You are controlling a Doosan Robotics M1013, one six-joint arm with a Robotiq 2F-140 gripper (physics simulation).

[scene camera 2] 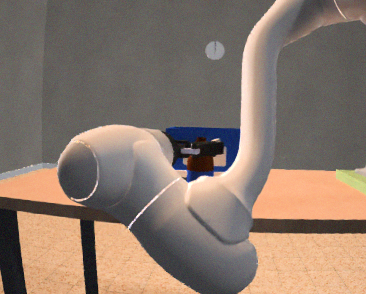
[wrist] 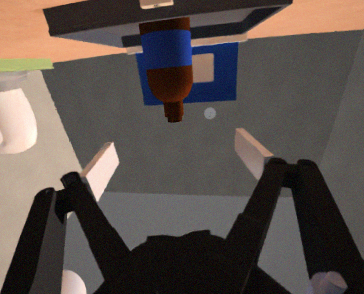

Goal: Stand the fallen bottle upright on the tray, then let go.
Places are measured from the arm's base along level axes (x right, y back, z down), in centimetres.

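Pixels of known places: gripper, fingertip midpoint: (wrist: pixel 175 145).
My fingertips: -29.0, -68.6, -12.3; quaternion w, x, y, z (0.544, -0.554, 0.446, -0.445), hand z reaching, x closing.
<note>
Ahead of a thing's pixels: the offset from my fingertips to its middle, as dx, dy, dz. "spot": to the spot under its first point. Level surfaces: height alone.
The brown bottle @(+11.6, +2.4, +7.1) (scene camera 2: pixel 200 164) (wrist: pixel 168 82) with a blue label stands upright on the dark tray @(spot: +2.6, +9.2, +13.4) (wrist: pixel 82 23). The wrist view is upside down, so the bottle's neck points down in it. In the scene view the arm hides the bottle's base and the tray. My gripper (scene camera 2: pixel 203 148) (wrist: pixel 175 145) is open and empty. Its fingers are spread wide at about the height of the bottle's neck. In the wrist view the bottle is beyond the fingertips, apart from both pads.
A blue panel (scene camera 2: pixel 228 135) (wrist: pixel 227 75) with a tan patch stands behind the bottle. A green flat object (scene camera 2: pixel 350 179) (wrist: pixel 25 64) is at the side of the table @(dz +15.3) (scene camera 2: pixel 310 195) (wrist: pixel 330 15), with a white rounded object (wrist: pixel 17 122) by it.
</note>
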